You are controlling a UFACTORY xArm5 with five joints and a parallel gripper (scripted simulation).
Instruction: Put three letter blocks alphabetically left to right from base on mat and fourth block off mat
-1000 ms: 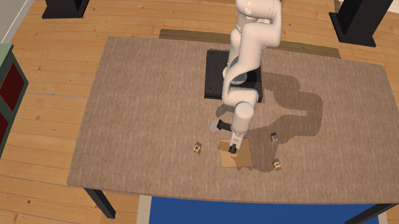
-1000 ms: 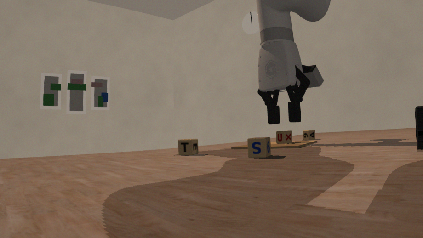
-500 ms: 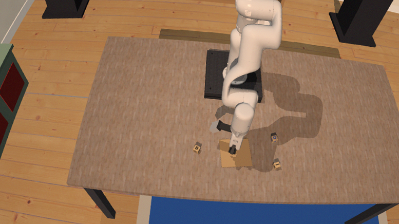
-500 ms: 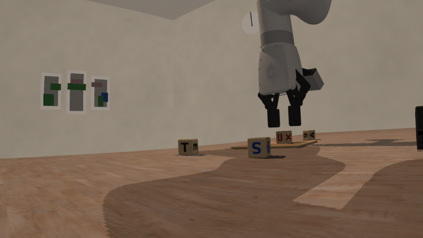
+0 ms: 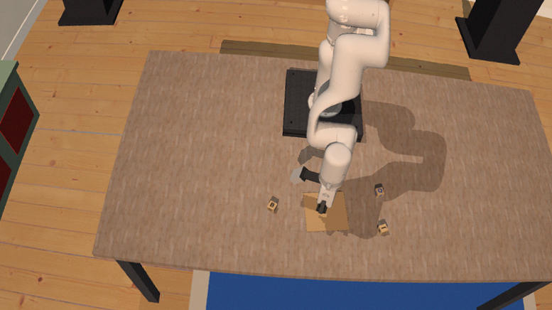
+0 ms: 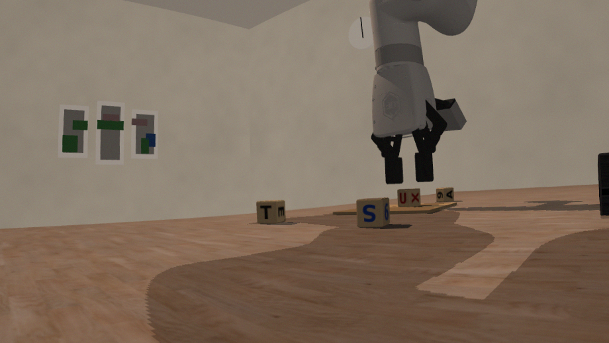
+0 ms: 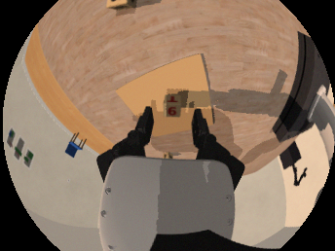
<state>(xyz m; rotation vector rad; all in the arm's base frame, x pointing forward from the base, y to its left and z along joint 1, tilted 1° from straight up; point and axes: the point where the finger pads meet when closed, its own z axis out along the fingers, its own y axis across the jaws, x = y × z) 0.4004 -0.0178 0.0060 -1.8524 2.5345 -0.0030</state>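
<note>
The letter block is 4 cm below my hand. Round my hand: tan mat 1 cm ahead, 1 cm to the left, 5 cm below.
</note>
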